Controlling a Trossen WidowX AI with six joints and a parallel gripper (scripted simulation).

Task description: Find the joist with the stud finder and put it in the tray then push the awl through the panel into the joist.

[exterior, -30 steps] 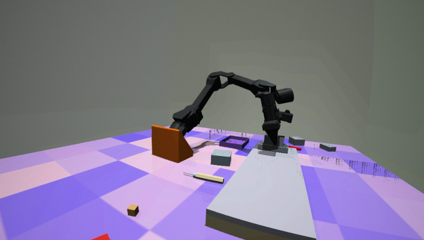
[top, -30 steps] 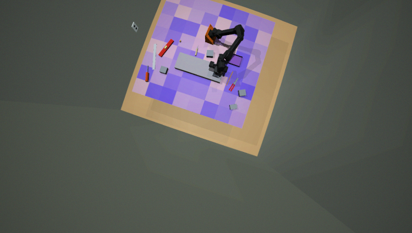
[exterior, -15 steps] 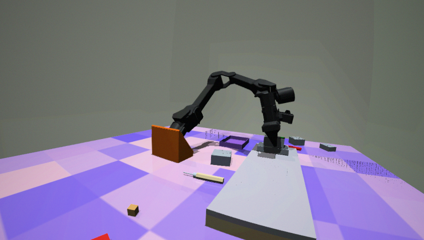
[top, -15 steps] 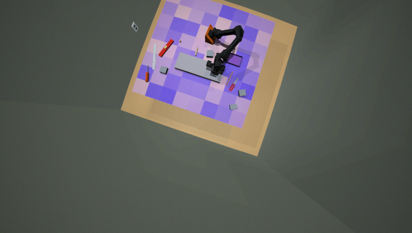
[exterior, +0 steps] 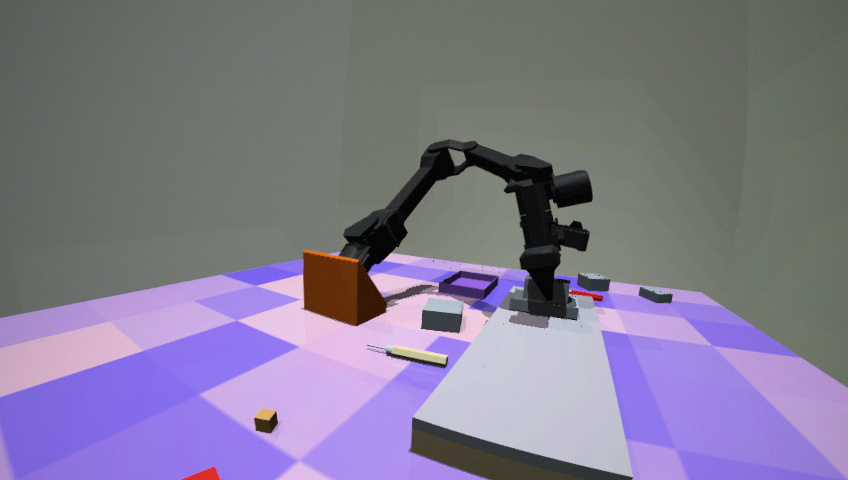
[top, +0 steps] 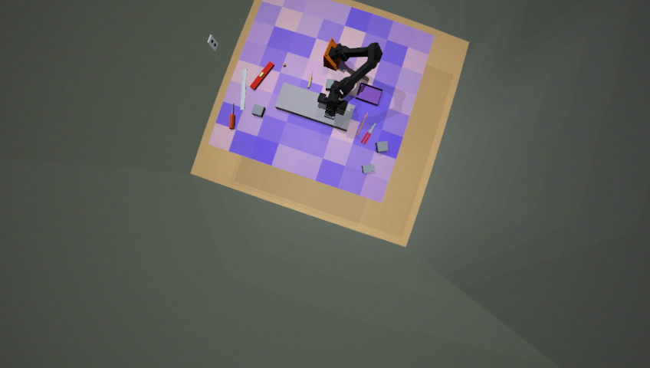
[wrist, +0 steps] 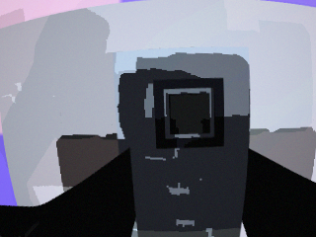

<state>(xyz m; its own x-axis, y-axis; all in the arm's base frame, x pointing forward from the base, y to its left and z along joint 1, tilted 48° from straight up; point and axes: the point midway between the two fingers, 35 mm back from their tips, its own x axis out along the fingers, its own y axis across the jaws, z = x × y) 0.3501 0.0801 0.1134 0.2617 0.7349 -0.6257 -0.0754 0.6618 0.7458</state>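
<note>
Now: gripper tip 23 cm past the purple tray, 20 cm to the right of it and 5 cm above it. Also, from my gripper tip: stud finder light (2 cm ahead, 3 cm above); then stud finder (1 cm ahead, 2 cm above); then awl (18 cm behind, 23 cm to the right, 6 cm below).
</note>
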